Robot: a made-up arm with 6 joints. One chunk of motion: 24 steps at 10 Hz.
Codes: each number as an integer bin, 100 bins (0 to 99) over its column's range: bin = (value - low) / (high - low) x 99, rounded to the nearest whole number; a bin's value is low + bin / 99 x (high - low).
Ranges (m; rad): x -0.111..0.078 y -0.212..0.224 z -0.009..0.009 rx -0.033..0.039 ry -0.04..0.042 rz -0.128..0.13
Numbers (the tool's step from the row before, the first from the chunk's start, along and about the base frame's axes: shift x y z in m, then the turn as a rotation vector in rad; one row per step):
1: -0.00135 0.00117 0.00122 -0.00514 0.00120 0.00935
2: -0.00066 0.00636 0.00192 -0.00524 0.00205 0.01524
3: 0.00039 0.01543 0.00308 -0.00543 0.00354 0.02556
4: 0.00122 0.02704 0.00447 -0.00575 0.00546 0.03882
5: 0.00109 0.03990 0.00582 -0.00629 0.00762 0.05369
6: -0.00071 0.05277 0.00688 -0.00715 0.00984 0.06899
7: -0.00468 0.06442 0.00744 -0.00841 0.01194 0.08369
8: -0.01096 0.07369 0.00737 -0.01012 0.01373 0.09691
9: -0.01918 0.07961 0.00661 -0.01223 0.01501 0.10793
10: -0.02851 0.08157 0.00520 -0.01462 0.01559 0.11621
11: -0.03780 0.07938 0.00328 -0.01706 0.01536 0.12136
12: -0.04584 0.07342 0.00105 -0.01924 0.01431 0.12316
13: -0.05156 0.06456 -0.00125 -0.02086 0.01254 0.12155
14: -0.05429 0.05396 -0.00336 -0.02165 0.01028 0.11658
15: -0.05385 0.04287 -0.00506 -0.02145 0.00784 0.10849
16: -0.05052 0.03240 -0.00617 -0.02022 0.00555 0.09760
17: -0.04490 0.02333 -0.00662 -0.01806 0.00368 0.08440
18: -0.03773 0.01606 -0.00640 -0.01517 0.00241 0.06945
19: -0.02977 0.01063 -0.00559 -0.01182 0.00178 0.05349
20: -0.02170 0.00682 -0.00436 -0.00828 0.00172 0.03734
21: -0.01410 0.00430 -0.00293 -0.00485 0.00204 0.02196
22: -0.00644 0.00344 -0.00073 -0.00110 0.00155 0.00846
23: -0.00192 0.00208 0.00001 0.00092 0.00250 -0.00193
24: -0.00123 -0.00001 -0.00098 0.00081 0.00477 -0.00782
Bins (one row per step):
1: 57 48 56 38 50 53
2: 58 50 60 38 51 55
3: 58 52 66 38 53 59
4: 59 54 74 37 55 64
5: 59 57 82 37 57 70
6: 58 60 87 36 60 76
7: 56 63 90 34 63 81
8: 52 65 90 31 65 86
9: 48 66 86 29 66 91
10: 43 67 78 25 67 94
11: 38 66 68 22 67 96
12: 34 65 55 19 66 96
13: 31 63 43 17 63 96
14: 30 60 31 16 61 94
15: 30 58 22 16 58 91
16: 32 55 16 18 55 87
17: 35 53 13 21 53 82
18: 38 52 14 25 51 76
19: 43 51 19 29 50 70
20: 47 50 26 34 50 63
21: 51 49 33 39 51 58
22: 55 49 45 44 50 52
23: 57 49 50 47 51 48
24: 57 48 44 46 54 46

